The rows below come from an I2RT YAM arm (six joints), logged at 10 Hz.
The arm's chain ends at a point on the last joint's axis. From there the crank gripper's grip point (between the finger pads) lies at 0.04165 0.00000 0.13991 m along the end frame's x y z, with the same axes.
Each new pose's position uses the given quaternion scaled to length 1; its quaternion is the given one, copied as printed.
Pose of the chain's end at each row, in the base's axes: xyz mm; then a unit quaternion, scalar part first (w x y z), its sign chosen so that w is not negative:
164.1 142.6 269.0 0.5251 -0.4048 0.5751 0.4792
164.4 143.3 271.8 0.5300 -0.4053 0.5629 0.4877
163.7 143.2 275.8 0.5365 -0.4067 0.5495 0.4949
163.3 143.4 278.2 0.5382 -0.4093 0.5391 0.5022
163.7 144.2 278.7 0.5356 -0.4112 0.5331 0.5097
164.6 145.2 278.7 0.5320 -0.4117 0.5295 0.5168
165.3 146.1 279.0 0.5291 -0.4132 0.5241 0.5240
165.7 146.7 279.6 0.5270 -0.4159 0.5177 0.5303
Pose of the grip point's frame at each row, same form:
189.3 280.8 229.2 0.5251 -0.4048 0.5751 0.4792
188.0 282.8 235.7 0.5300 -0.4053 0.5629 0.4877
186.0 283.8 243.6 0.5365 -0.4067 0.5495 0.4949
183.4 284.9 248.6 0.5382 -0.4093 0.5391 0.5022
181.3 286.3 250.5 0.5356 -0.4112 0.5331 0.5097
179.9 287.8 251.5 0.5320 -0.4117 0.5295 0.5168
178.2 289.2 253.1 0.5291 -0.4132 0.5241 0.5240
176.2 290.2 255.0 0.5270 -0.4159 0.5177 0.5303

